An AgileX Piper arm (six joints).
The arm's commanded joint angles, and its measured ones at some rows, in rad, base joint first. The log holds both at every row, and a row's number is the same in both.
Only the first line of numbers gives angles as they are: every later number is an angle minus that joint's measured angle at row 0.
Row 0, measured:
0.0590 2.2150 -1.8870 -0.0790 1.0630 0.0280
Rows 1 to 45, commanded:
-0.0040 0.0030 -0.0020 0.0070 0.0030 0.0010
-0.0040 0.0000 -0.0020 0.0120 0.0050 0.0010
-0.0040 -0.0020 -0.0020 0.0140 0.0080 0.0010
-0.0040 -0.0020 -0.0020 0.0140 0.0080 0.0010
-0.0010 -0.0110 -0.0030 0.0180 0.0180 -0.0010
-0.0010 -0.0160 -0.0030 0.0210 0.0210 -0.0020
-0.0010 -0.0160 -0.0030 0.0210 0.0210 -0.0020
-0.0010 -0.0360 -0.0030 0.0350 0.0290 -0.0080
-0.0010 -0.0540 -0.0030 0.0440 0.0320 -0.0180
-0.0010 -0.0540 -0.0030 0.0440 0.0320 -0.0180
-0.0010 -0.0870 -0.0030 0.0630 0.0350 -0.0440
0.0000 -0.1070 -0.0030 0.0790 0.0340 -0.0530
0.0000 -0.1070 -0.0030 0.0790 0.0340 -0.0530
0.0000 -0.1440 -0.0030 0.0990 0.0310 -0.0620
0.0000 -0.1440 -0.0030 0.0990 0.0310 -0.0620
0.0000 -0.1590 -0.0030 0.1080 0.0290 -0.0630
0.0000 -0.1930 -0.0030 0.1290 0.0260 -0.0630
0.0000 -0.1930 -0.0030 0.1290 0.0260 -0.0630
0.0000 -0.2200 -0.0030 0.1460 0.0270 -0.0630
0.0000 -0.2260 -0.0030 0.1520 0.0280 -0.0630
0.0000 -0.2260 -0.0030 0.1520 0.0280 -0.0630
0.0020 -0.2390 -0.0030 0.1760 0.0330 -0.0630
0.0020 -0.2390 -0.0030 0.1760 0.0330 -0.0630
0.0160 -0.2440 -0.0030 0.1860 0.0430 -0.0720
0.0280 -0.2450 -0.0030 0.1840 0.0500 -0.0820
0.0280 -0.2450 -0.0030 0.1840 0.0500 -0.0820
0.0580 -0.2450 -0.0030 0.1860 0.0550 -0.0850
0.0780 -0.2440 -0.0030 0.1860 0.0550 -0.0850
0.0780 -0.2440 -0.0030 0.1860 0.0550 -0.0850
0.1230 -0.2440 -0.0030 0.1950 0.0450 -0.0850
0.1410 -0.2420 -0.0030 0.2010 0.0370 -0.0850
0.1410 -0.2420 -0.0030 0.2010 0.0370 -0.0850
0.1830 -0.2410 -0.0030 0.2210 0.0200 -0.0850
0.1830 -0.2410 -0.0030 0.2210 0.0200 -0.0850
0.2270 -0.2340 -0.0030 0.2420 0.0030 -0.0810
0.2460 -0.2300 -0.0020 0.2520 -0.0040 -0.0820
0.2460 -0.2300 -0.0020 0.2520 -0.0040 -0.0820
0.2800 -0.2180 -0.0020 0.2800 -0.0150 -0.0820
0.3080 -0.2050 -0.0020 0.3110 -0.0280 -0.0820
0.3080 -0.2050 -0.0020 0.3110 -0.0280 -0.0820
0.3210 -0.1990 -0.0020 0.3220 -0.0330 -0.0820
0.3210 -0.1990 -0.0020 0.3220 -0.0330 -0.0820
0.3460 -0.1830 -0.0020 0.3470 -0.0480 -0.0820
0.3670 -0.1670 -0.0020 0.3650 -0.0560 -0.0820
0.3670 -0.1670 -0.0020 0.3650 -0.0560 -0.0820
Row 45, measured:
0.3420 -0.1870 0.0000 0.3340 -0.0330 -0.0700
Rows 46 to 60, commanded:
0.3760 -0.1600 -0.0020 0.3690 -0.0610 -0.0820
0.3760 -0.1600 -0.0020 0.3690 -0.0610 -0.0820
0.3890 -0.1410 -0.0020 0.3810 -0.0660 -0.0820
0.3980 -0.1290 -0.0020 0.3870 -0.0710 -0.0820
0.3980 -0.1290 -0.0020 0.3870 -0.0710 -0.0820
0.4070 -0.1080 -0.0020 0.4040 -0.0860 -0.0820
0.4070 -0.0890 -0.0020 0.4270 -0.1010 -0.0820
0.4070 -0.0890 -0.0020 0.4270 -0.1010 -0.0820
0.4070 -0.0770 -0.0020 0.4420 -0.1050 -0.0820
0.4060 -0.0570 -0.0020 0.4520 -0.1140 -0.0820
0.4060 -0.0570 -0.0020 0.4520 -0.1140 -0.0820
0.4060 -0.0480 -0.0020 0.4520 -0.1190 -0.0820
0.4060 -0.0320 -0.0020 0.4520 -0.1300 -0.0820
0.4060 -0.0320 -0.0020 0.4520 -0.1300 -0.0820
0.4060 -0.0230 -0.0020 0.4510 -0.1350 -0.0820
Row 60, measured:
0.4080 -0.0420 0.0000 0.4370 -0.1110 -0.0700
